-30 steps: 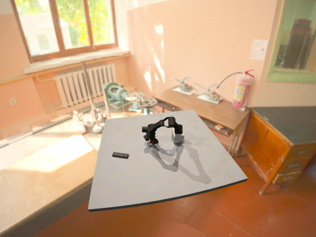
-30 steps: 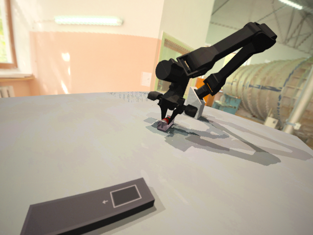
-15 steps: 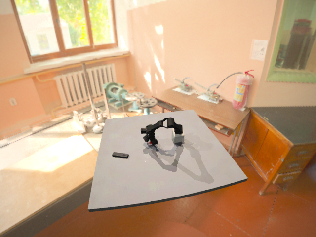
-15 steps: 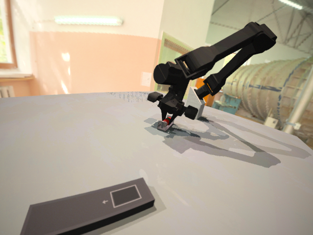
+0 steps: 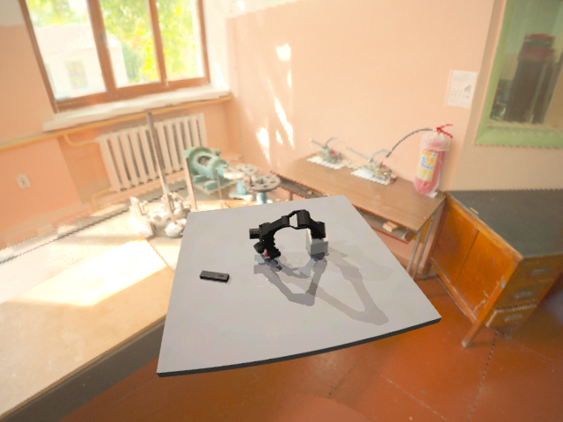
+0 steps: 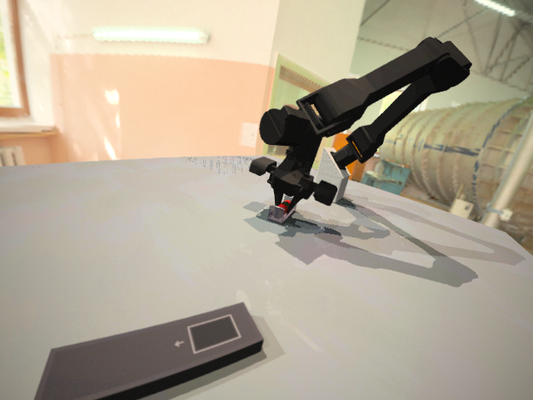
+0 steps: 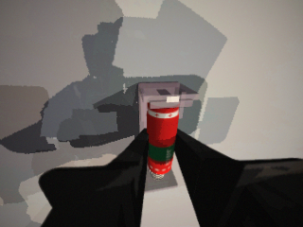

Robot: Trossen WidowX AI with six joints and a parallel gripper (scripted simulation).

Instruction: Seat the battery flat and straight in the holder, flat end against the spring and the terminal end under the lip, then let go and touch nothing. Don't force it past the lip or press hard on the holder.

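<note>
The battery is 1 cm above my gripper tip. Also, from my gripper tip: flat dark slab (33 cm ahead, 13 cm to the left, 1 cm above).
</note>
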